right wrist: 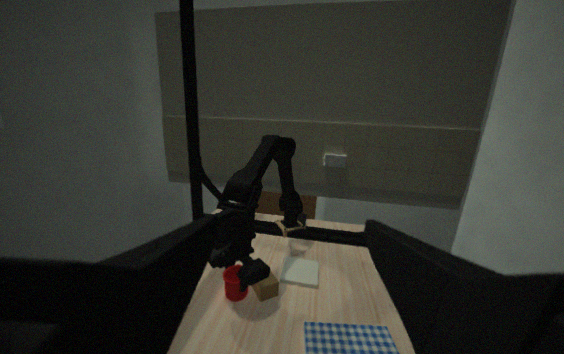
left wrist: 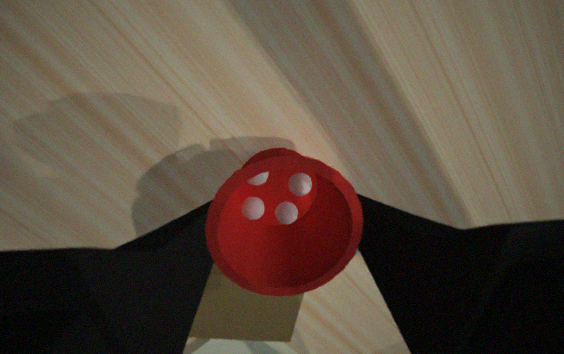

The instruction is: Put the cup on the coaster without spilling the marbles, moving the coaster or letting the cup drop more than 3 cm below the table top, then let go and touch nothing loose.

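Places are measured from the left arm's base along level axes (x right, y back, z down), in millimetres.
Pixels of known places: left gripper, fingertip midpoint: (right wrist: pixel 235 282) (left wrist: pixel 283 201); right gripper, fingertip midpoint: (right wrist: pixel 291 225); left arm's base at its link origin: (right wrist: pixel 290 223).
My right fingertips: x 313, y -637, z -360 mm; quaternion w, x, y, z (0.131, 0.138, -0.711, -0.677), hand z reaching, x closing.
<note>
Ahead of a thing's pixels: the offset from my right fingertips to its top centre.
The red cup @[dz +324, dx -35, dy +367 mm] (left wrist: pixel 285 255) (right wrist: pixel 233 287) stands upright, with several white marbles @[dz +366, dx -47, dy +376 mm] (left wrist: pixel 286 213) at its bottom. My left gripper (left wrist: pixel 283 201) (right wrist: pixel 235 282) is shut on the cup, one black finger against each side. The pale square coaster @[dz +376, dx -231, dy +382 mm] (left wrist: pixel 235 346) (right wrist: pixel 301 272) lies flat beyond the block in the right wrist view, apart from the cup; its edge shows at the bottom of the left wrist view. My right gripper is open and empty, high and away from the cup.
A brown block @[dz +346, dx -107, dy +360 mm] (left wrist: pixel 247 316) (right wrist: pixel 267 289) stands close beside the cup, on the coaster's side. A blue-and-white checked cloth @[dz +363, dx -210, dy +123 mm] (right wrist: pixel 350 339) lies nearer the right wrist camera. A faint see-through object (right wrist: pixel 300 246) stands behind the coaster. A black post (right wrist: pixel 190 100) rises at the left.
</note>
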